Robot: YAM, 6 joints.
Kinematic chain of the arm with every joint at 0, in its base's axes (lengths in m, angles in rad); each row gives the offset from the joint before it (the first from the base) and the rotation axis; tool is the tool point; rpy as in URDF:
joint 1: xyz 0 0 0.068 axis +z
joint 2: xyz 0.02 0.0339 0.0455 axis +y
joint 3: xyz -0.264 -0.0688 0 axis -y
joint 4: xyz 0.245 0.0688 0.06 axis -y
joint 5: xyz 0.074 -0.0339 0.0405 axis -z
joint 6: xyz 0.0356 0 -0.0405 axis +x
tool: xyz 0 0 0 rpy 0 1.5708 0
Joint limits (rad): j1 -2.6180..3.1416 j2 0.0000..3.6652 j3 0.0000..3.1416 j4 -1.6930..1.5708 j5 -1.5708..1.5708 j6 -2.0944..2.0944
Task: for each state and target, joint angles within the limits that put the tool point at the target. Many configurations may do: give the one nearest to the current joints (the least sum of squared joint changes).
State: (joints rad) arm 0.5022 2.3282 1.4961 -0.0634 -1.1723 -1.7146
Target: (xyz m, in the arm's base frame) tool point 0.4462 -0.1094 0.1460
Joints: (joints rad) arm -0.3117 2.1959 1.4695 -0.0828 -1.1655 -1.7146
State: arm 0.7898 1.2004 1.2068 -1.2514 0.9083 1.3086
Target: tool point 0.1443 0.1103 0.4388
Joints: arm 0.8096 1.1254 1.5264 -1.1332 0.9234 1.3086
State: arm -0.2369 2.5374 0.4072 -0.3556 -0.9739 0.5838
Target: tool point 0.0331 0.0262 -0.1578
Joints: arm -0.0686 3.2828 0.7578 -0.1433 -0.9240 0.5838
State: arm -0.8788 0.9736 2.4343 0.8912 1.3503 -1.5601
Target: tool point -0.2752 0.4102 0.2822
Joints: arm -1.0512 0.5615 3.1090 1.4389 1.4218 -1.5601
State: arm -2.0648 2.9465 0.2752 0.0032 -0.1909 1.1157
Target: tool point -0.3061 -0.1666 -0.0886
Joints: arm -2.6180 2.5708 1.0591 0.2391 0.2489 1.1157
